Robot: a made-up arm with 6 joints.
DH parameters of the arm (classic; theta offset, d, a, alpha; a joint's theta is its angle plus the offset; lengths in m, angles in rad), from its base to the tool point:
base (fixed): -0.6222 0 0.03 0
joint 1: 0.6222 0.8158 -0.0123 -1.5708
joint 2: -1.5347 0 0.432 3.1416
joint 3: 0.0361 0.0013 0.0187 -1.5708
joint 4: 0 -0.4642 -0.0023 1.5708
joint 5: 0 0.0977 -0.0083 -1.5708
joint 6: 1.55 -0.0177 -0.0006 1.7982
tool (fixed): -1.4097 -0.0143 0 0
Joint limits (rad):
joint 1: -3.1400..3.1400
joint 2: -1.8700..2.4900
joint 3: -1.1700..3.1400
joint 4: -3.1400..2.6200
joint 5: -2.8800..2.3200
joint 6: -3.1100..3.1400
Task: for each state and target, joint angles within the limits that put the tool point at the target. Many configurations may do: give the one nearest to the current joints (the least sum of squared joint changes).
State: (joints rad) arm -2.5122 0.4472 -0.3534 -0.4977 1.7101 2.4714
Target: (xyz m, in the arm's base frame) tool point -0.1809 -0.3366 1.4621
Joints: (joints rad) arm -1.8645 -0.1033 0.4048 -0.3782 1.6878 2.4841
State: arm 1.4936 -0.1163 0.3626 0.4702 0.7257 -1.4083
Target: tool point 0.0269 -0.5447 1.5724
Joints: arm 1.4424 -0.7590 1.1518 0.6270 0.7497 -1.3496
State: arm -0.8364 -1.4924 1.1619 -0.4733 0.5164 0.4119
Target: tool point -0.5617 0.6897 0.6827
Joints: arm -0.9753 -1.8700 1.3974 -0.4143 0.2577 0.4124
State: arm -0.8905 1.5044 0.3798 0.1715 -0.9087 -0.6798
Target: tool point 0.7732 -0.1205 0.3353
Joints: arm -0.0163 1.9949 1.2567 0.4979 -0.3175 -0.7446
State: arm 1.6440 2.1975 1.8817 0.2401 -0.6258 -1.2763
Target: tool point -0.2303 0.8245 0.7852
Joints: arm 1.9648 1.7545 1.8488 0.2461 -0.5645 -1.3012
